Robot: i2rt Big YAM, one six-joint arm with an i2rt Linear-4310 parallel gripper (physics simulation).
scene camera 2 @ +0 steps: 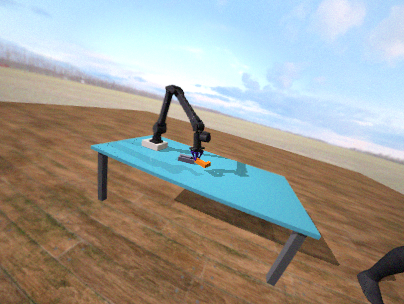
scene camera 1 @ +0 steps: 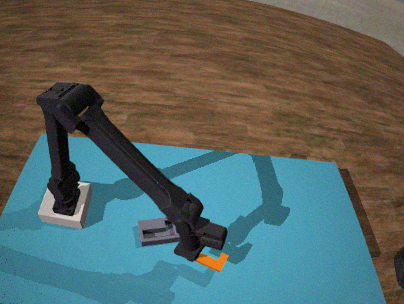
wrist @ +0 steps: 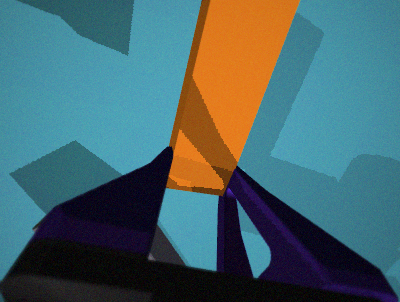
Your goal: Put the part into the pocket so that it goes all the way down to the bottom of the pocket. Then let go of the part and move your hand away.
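Frame: origin at the arm's base, x ahead, y left, z up, level; millimetres.
Where they show: gripper, fingertip midpoint: [scene camera 2: 196,160] [scene camera 1: 193,255] [wrist: 197,164]; arm's base at its link origin: [scene camera 2: 156,141] [scene camera 1: 67,201].
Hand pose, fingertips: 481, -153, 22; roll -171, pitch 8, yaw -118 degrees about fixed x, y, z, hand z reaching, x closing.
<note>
Things, the pixels of their top centre, and the offset from my fingertips, as dx, dy, dz. Level surfaces: height alone.
- orange part at its top centre: [wrist: 182,68] [scene camera 1: 210,254] [scene camera 2: 203,159] +49, -6, +24
- grey block with the pocket, top centre: [scene camera 1: 158,228] [scene camera 2: 187,156] -122, +111, -42
- blue table at its surface level: dz -78
The orange part [scene camera 1: 212,262] [scene camera 2: 203,163] [wrist: 240,75] is a flat bar with a short leg at its far end in scene camera 1. My gripper [scene camera 1: 194,259] [scene camera 2: 196,158] [wrist: 197,164] is shut on its near end; the fingers hide some of the part's sides. The part's shadow lies offset from it in the wrist view, so it appears held a little above the table. The grey block with the pocket [scene camera 1: 155,242] [scene camera 2: 186,159] lies on the table beside the gripper, towards the arm's base. The arm hides the block's right end in scene camera 1. The part is outside the pocket.
The blue table [scene camera 1: 310,200] [scene camera 2: 270,200] carries the arm's white base block [scene camera 1: 50,217] [scene camera 2: 154,145] at its left. The arm's links reach over the table above the grey block. A person's dark leg [scene camera 2: 385,270] shows on the floor at the lower right of scene camera 2.
</note>
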